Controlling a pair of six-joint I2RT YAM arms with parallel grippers.
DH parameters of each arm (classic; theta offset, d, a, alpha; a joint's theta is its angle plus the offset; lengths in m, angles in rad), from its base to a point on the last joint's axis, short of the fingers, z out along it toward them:
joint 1: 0 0.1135 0.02 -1.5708
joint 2: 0 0 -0.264 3.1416
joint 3: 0.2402 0 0.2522 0
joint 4: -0.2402 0 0.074 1.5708
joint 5: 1.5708 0 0 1.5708
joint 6: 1.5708 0.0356 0 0
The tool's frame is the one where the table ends.
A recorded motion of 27 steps. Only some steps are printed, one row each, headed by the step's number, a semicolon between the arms.
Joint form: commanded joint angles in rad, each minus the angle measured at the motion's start. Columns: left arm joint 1, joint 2, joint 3, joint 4, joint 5, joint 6; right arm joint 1, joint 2, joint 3, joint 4, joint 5, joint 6.
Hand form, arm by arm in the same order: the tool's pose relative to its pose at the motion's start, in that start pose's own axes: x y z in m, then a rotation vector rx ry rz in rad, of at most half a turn. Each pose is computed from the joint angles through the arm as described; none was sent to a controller.
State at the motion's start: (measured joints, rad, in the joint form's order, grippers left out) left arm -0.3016 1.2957 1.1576 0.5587 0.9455 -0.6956; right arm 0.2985 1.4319 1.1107 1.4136 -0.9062 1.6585
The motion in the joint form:
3: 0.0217 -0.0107 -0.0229 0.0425 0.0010 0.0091; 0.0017 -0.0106 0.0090 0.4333 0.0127 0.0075
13: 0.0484 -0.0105 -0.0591 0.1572 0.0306 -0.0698; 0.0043 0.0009 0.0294 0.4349 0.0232 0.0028
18: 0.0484 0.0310 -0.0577 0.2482 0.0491 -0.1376; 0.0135 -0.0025 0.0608 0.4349 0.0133 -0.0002
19: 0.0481 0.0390 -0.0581 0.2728 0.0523 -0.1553; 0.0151 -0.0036 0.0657 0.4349 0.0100 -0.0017
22: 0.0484 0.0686 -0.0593 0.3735 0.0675 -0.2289; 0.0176 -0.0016 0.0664 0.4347 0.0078 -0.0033
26: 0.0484 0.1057 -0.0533 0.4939 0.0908 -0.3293; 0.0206 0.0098 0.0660 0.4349 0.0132 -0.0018
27: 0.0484 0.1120 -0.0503 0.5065 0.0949 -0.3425; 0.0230 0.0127 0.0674 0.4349 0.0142 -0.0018
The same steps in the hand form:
3: -0.0006 0.0006 -0.0069 -0.0078 -0.0198 0.0390; 0.0092 0.0458 -0.0039 -0.2827 0.0138 -0.3462
13: 0.0001 0.0022 -0.0147 0.0201 -0.0411 0.0319; 0.0066 0.0456 -0.0014 -0.2940 0.0045 -0.3560
18: 0.0019 0.0099 -0.0113 0.0537 -0.0467 0.0071; 0.0044 0.0534 0.0039 -0.3199 0.0181 -0.3820
19: 0.0022 0.0110 -0.0107 0.0628 -0.0499 0.0031; 0.0042 0.0548 0.0047 -0.3239 0.0218 -0.3878
22: 0.0026 0.0141 -0.0092 0.1016 -0.0614 -0.0108; 0.0045 0.0541 0.0052 -0.3243 0.0243 -0.3870
26: 0.0024 0.0168 -0.0072 0.1537 -0.0672 -0.0336; 0.0047 0.0495 0.0055 -0.3208 0.0198 -0.3737
27: 0.0023 0.0176 -0.0067 0.1600 -0.0658 -0.0385; 0.0049 0.0486 0.0061 -0.3219 0.0194 -0.3709

